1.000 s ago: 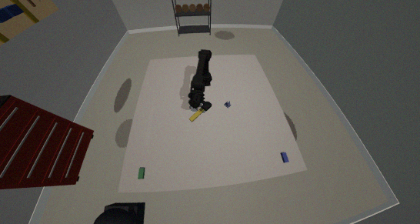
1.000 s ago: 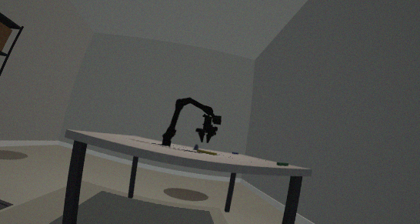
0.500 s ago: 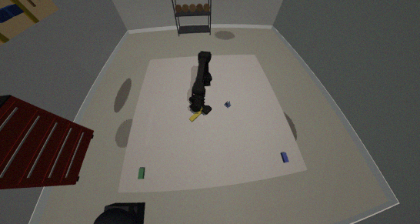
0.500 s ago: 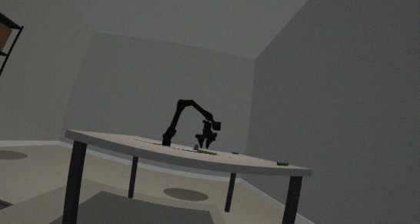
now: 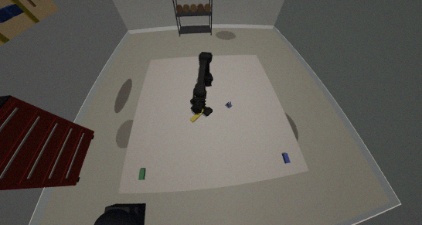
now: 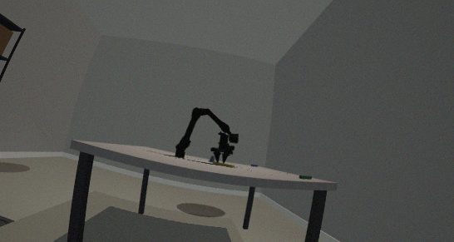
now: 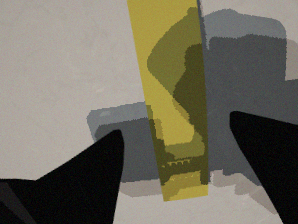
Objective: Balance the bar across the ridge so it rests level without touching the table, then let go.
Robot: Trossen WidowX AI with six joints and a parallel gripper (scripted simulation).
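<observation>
Right now the yellow bar is 2 cm ahead of my gripper tip, 2 cm to the right of it and 1 cm below it. Also, from my gripper tip: blue block (43 cm ahead, 58 cm to the left, 1 cm below); green block (43 cm ahead, 42 cm to the right, 1 cm below).
</observation>
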